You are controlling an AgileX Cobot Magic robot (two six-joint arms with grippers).
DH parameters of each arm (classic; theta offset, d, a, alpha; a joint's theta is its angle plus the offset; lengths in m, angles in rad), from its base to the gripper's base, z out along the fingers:
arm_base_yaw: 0 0.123 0 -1.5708
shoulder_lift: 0.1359 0 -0.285 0
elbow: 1.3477 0 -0.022 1.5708
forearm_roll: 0 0.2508 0 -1.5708
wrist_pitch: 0 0 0.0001 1.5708
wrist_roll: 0 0.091 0 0
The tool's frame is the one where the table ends.
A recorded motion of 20 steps. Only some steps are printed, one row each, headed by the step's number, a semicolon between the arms.
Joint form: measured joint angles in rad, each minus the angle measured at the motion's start. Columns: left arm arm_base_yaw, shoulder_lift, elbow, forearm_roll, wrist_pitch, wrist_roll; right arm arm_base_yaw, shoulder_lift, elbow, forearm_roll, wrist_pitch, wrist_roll.
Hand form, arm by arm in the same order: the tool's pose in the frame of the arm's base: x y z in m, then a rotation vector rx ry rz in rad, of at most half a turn. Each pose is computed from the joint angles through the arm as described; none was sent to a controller.
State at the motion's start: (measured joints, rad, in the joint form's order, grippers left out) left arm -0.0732 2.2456 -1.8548 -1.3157 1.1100 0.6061; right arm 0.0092 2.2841 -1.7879 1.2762 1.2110 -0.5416
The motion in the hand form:
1: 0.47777 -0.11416 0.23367 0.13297 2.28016 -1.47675; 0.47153 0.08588 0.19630 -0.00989 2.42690 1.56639
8: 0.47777 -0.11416 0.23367 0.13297 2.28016 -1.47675; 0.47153 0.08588 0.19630 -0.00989 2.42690 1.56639
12: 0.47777 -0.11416 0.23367 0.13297 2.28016 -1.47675; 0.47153 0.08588 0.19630 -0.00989 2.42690 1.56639
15: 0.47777 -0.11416 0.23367 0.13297 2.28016 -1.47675; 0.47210 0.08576 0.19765 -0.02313 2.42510 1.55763
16: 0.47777 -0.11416 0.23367 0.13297 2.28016 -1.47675; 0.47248 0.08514 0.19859 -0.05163 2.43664 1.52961
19: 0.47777 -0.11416 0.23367 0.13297 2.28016 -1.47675; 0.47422 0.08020 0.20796 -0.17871 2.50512 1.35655
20: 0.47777 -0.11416 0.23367 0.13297 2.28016 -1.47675; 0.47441 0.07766 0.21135 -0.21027 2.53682 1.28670
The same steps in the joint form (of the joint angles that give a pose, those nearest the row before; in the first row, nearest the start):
1: 0.0000 0.0000 0.0000 0.0000 0.0000 0.0000; 0.0000 0.0000 0.0000 0.0000 0.0000 0.0000
8: 0.0000 0.0000 0.0000 0.0000 0.0000 0.0000; 0.0000 0.0000 0.0000 0.0000 0.0000 0.0000
12: 0.0000 0.0000 0.0000 0.0000 0.0000 0.0000; 0.0000 0.0000 0.0000 0.0000 0.0000 0.0000
15: 0.0000 0.0000 0.0000 0.0000 0.0000 0.0000; 0.0000 0.0000 -0.0067 -0.0054 0.0003 -0.0035
16: 0.0000 0.0000 0.0000 0.0000 0.0000 0.0000; 0.0000 0.0000 -0.0174 -0.0299 0.0011 -0.0066
19: 0.0000 0.0000 0.0000 0.0000 0.0000 0.0000; 0.0000 -0.0098 -0.0777 -0.1796 0.0011 0.0063
20: 0.0000 0.0000 0.0000 0.0000 0.0000 0.0000; 0.0000 -0.0152 -0.0973 -0.2414 0.0011 0.0230

